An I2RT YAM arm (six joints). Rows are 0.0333 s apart.
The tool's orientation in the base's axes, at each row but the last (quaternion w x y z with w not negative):
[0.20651 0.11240 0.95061 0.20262]
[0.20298 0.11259 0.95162 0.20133]
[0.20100 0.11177 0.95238 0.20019]
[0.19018 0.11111 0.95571 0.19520]
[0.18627 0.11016 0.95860 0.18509]
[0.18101 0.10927 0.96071 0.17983]
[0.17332 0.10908 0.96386 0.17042]
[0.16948 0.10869 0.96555 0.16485]
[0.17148 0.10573 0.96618 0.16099]
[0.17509 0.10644 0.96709 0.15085]
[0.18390 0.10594 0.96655 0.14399]
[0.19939 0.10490 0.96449 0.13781]
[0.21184 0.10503 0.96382 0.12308]
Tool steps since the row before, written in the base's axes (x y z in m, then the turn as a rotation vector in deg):
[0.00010 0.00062 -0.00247 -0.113 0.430 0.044]
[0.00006 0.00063 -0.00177 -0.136 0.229 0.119]
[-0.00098 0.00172 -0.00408 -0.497 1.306 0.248]
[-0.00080 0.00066 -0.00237 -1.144 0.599 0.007]
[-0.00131 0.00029 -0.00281 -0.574 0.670 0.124]
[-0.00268 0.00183 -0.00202 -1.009 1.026 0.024]
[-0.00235 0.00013 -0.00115 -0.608 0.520 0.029]
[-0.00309 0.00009 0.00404 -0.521 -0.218 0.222]
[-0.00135 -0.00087 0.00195 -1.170 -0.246 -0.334]
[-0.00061 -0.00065 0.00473 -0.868 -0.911 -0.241]
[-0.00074 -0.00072 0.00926 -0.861 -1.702 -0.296]
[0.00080 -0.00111 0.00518 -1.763 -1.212 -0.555]
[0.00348 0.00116 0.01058 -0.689 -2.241 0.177]
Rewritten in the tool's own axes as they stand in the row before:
[0.00095 -0.00050 0.00231 0.213 0.388 0.060]
[0.00074 -0.00019 0.00172 0.149 0.238 -0.081]
[0.00276 -0.00033 0.00358 0.744 1.209 0.019]
[0.00167 -0.00050 0.00191 1.202 0.383 -0.273]
[0.00216 -0.00104 0.00199 0.669 0.575 -0.125]
[0.00357 0.00050 0.00128 1.194 0.798 -0.098]
[0.00253 -0.00066 0.00018 0.688 0.396 -0.100]
[0.00169 0.00104 -0.00469 0.356 -0.202 -0.448]
[0.00043 -0.00033 -0.00247 1.110 -0.518 -0.198]
[-0.00106 0.00086 -0.00462 0.633 -1.061 -0.338]
[-0.00252 0.00215 -0.00871 0.441 -1.818 -0.476]
[-0.00285 0.00067 -0.00449 1.470 -1.570 -0.511]
[-0.00684 0.00460 -0.00758 -0.026 -2.177 -0.887]

